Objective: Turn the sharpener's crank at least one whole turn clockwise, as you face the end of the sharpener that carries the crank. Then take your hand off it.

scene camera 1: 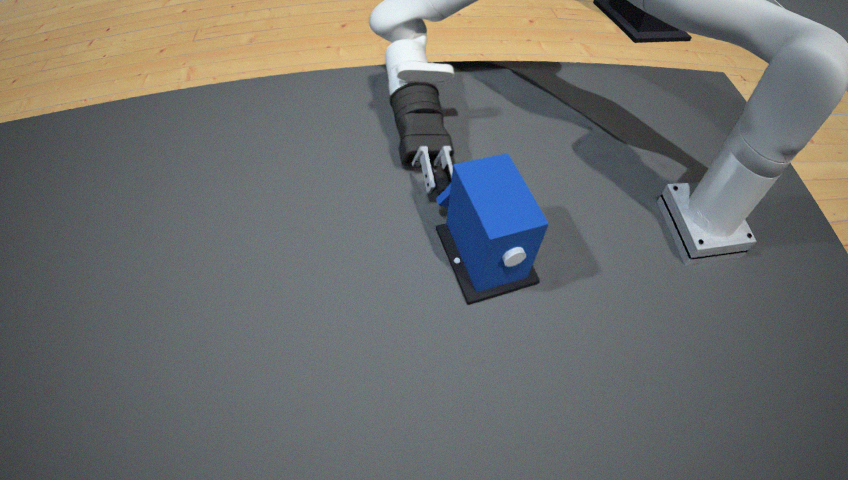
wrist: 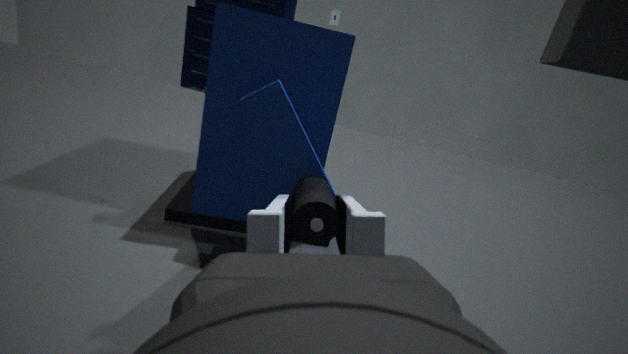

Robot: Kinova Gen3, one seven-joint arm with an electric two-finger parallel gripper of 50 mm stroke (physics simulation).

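Seen in the pictures: gripper, fingertip midpoint: (scene camera 1: 442, 189) (wrist: 314, 216); arm's base, origin of the base link: (scene camera 1: 713, 213).
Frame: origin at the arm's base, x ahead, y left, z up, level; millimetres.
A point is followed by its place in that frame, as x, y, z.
Observation:
The blue sharpener (scene camera 1: 496, 196) {374, -60, 81} (wrist: 272, 55) {364, -122, 61} stands upright on its dark base plate (scene camera 1: 502, 292) {371, 3, -40} (wrist: 177, 216) {324, -123, -43}. In the wrist view its crank end faces me. The blue crank arm (scene camera 1: 443, 196) (wrist: 300, 150) slants from the middle of that end down to the right, with its edges catching light. The black crank handle (scene camera 1: 441, 178) {401, -165, 6} (wrist: 314, 200) {397, -178, 6} is a cylinder at the arm's lower end and points toward me. My gripper (scene camera 1: 440, 175) {401, -158, -11} (wrist: 314, 216) {401, -158, -11} is shut on the handle, one finger on each side of it. The crank arm's lower end is partly hidden by the handle and fingers.
A round white knob (scene camera 1: 514, 256) {370, 1, 43} is on the sharpener's other end. The robot's base (scene camera 1: 714, 246) {38, 53, -2} stands on the grey mat to the right. A dark block (wrist: 595, 40) hangs at the upper right of the wrist view. A blue slatted object (wrist: 194, 55) stands behind the sharpener.

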